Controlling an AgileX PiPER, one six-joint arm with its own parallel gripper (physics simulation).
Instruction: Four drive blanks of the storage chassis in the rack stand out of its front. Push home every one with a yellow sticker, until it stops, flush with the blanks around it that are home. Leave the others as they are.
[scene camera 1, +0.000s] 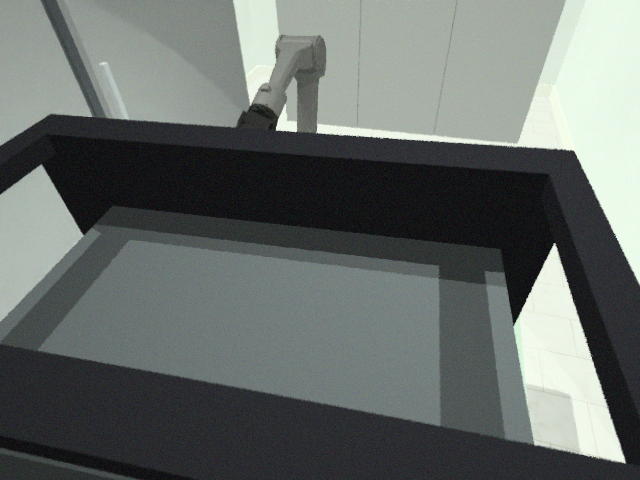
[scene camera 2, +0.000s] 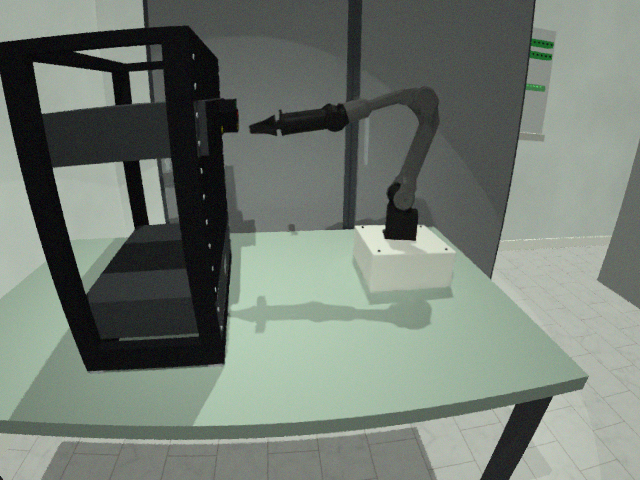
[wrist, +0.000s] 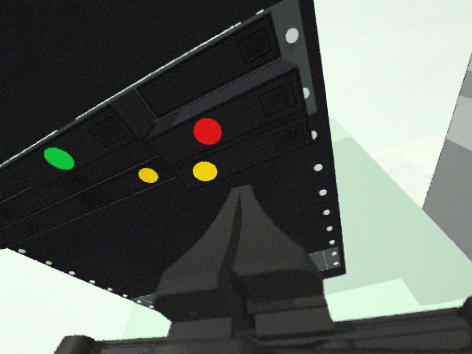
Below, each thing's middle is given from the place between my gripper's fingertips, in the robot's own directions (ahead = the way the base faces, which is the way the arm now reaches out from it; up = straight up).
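There is the green-stickered blank (wrist: 124, 121), and I see that my gripper is 70 mm below it. My gripper is also 130 mm to the right of the blank, and 60 mm short of it.
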